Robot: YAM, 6 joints.
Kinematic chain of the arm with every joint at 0, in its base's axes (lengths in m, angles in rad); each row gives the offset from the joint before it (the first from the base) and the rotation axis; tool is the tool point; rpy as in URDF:
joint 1: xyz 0 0 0.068 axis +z
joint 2: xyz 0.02 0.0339 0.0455 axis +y
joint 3: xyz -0.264 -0.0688 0 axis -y
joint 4: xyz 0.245 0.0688 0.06 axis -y
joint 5: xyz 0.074 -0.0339 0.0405 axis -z
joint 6: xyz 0.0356 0 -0.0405 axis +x
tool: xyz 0 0 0 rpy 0 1.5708 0
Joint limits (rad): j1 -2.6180..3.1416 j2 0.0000..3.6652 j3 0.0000..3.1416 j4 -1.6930..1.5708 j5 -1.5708..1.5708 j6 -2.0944..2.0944
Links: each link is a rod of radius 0.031 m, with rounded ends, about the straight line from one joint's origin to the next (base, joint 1, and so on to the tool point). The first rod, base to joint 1, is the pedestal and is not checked.
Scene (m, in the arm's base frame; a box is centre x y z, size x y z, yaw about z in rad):
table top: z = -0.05
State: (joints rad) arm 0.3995 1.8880 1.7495 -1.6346 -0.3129 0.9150
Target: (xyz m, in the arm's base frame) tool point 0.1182 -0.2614 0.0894
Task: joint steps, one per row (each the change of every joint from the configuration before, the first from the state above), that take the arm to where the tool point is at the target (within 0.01 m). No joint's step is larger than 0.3 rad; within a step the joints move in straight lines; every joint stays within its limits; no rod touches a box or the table.
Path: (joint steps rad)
1: -0.2599 0.0632 -0.0743 0.0057 0.0334 0.0000
2: -0.2599 0.0632 -0.0742 0.0057 0.0335 0.0000
3: -0.2600 0.0631 -0.0743 0.0057 0.0334 0.0000
4: -0.2599 0.0632 -0.0743 0.0057 0.0334 0.0000
5: -0.2599 0.0632 -0.0742 0.0057 0.0334 0.0000
6: -0.2599 0.0632 -0.0743 0.0057 0.0335 0.0000

